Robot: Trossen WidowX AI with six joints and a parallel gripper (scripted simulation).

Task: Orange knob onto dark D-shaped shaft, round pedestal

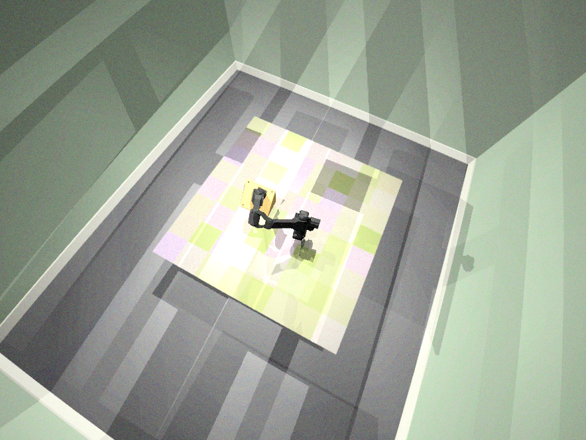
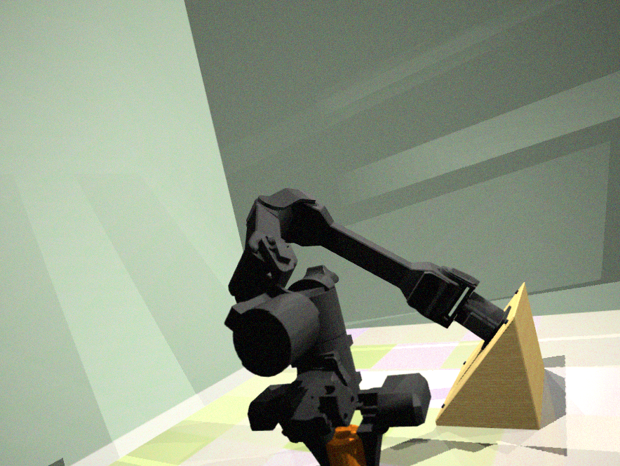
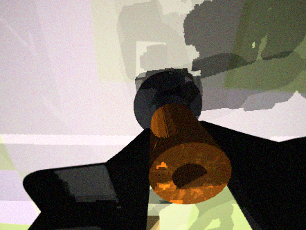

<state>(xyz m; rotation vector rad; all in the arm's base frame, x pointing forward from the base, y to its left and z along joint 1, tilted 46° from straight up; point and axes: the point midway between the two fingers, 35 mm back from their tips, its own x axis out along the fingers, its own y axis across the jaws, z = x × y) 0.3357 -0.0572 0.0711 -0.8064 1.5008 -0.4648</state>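
Right now my gripper tip is 2 cm below the orange knob. From my gripper tip the other things lie so: dark round pedestal (4 cm below).
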